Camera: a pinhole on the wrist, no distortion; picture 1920 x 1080 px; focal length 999.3 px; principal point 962.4 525.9 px. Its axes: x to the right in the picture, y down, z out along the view. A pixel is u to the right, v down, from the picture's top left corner.
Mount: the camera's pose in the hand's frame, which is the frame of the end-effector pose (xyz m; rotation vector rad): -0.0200 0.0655 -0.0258 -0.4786 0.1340 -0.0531
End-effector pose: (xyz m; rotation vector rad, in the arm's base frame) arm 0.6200 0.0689 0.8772 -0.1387 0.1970 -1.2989
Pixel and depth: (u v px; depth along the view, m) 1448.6 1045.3 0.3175
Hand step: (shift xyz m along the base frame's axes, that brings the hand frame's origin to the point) 0.4049 -0.0851 0.0701
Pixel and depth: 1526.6 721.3 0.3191
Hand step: 0.3343 -0.1327 0.1328
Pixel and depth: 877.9 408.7 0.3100
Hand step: 0.2247 0.0472 0.2226
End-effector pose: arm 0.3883 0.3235 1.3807 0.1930 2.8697 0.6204
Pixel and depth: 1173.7 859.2 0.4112
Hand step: -0.0341 0.4564 -0.1006
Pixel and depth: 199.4 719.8 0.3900
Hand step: 0.3492 0.3837 -0.0990
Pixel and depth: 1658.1 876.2 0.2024
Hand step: -0.1047 0.2545 -0.0288
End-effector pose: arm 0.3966 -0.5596 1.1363 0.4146 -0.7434 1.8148
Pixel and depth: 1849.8 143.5 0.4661
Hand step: -0.2716 0.0247 0.5587
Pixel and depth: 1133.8 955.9 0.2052
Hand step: -0.2421 -0.0932 0.0412
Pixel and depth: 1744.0 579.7 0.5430
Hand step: -0.4817 0.0136 0.4890
